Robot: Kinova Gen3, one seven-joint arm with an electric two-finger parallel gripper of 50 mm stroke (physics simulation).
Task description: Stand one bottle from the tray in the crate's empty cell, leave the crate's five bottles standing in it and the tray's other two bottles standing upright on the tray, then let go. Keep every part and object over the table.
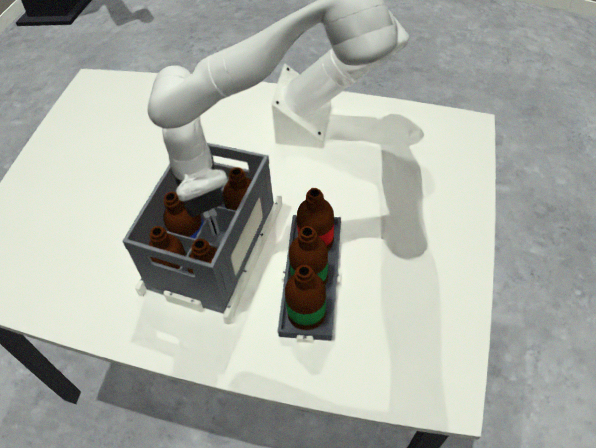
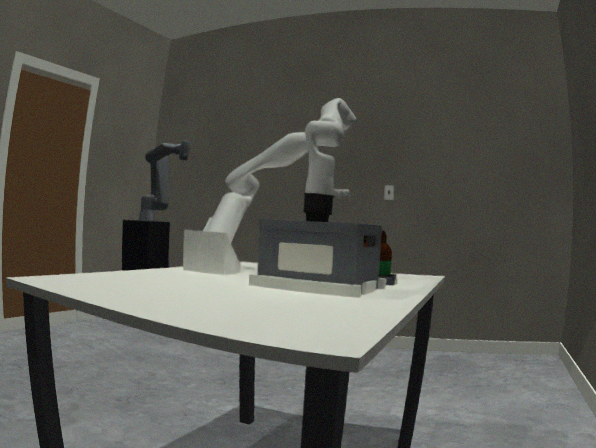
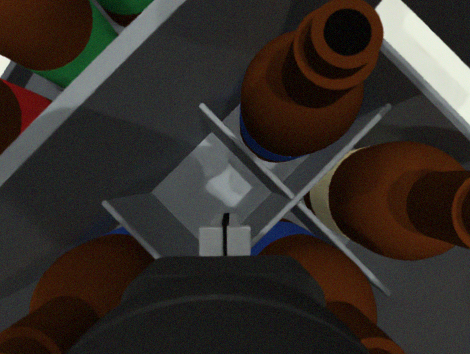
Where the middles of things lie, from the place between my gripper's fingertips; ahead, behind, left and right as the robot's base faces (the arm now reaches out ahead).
The red-banded bottle (image 1: 315, 211) is 20 cm to the left of my hand, 5 cm behind it and 2 cm above it.
